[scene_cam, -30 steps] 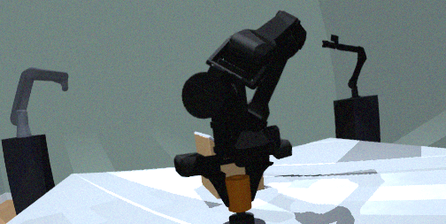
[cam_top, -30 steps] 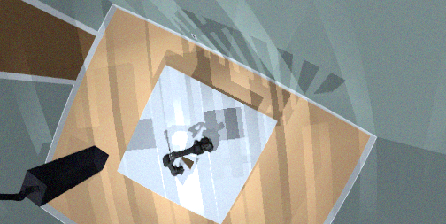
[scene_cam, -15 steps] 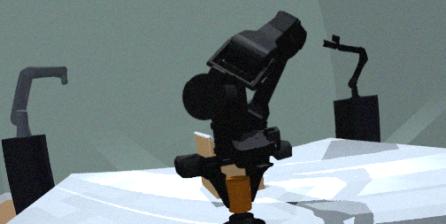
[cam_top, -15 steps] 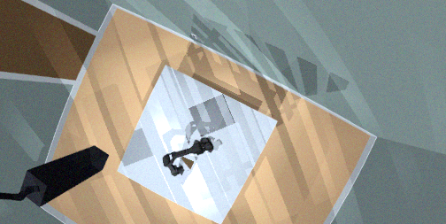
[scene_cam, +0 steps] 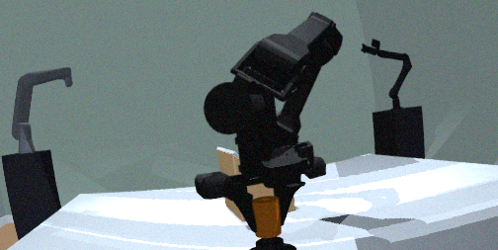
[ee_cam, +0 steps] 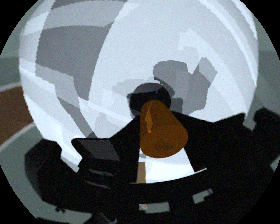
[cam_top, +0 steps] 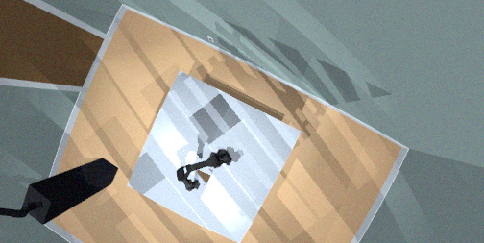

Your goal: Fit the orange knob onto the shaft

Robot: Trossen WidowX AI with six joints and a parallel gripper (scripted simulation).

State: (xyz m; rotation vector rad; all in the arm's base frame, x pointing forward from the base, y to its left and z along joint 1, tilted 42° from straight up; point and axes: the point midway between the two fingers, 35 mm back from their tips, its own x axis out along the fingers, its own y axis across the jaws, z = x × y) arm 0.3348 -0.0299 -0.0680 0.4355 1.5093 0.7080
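The dark round pedestal is 40 mm below my gripper tip. Round my gripper tip: orange knob (20 mm above).
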